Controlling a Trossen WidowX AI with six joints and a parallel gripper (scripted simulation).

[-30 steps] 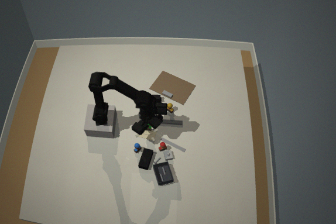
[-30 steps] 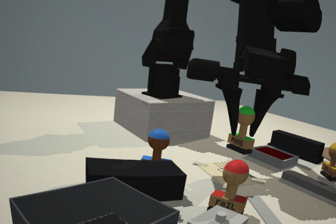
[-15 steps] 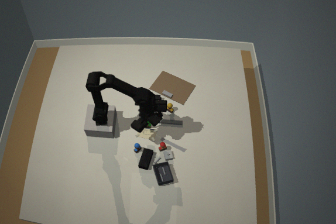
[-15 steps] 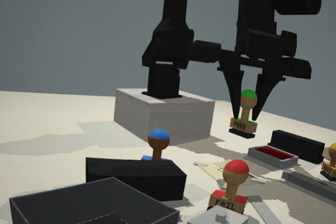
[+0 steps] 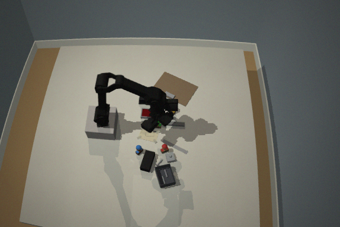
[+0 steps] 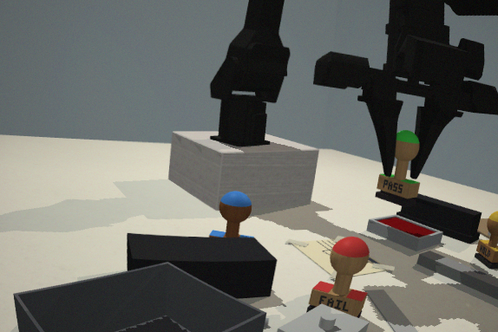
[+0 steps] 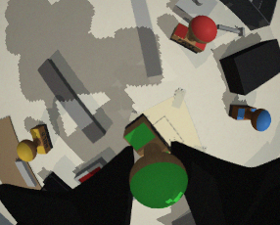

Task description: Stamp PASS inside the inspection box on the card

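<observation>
My gripper tip is now 90 mm short of the grey bar, 50 mm to the right of it and 90 mm above it. From my gripper tip the other things lie so: pass stamp (right at my gripper tip); then cream inspection card (50 mm behind, 100 mm below); then red fail stamp (20 mm ahead, 110 mm to the right, 80 mm below).
</observation>
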